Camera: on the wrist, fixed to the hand. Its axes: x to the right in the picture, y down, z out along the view.
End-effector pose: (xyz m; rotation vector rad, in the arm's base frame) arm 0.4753 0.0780 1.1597 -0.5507 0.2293 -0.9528
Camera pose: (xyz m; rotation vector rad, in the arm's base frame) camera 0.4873 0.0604 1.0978 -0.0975 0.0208 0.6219
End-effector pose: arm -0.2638 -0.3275 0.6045 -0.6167 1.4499 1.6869
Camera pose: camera -0.3090 -0.3744 0.5978 -1.3192 -1.8270 -2.1052
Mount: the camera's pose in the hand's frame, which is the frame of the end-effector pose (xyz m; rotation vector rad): 0.0181 0.0339 -0.0530 0.3812 -0.4405 1.5395
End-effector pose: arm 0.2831 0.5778 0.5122 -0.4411 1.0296 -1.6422
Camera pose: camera 0.2584 0.5814 0.4517 0.2592 0.4014 -0.2715
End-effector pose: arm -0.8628 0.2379 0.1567 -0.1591 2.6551 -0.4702
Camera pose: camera -0.9035 0.2822 0.1825 1.5301 1.5240 -0.2883
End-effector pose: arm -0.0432 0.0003 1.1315 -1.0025 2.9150 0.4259
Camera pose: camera -0.0749 0.0010 1.1888 1.2969 2.5162 0.0213
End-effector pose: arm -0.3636 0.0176 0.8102 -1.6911 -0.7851 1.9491
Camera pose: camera -0.3128 0.0113 0.7693 1.1628 -0.8096 -2.1355
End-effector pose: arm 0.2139 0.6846 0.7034 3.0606 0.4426 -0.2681
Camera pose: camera 0.2494 0.6604 0.7528 -2.2733 1.8004 0.7940
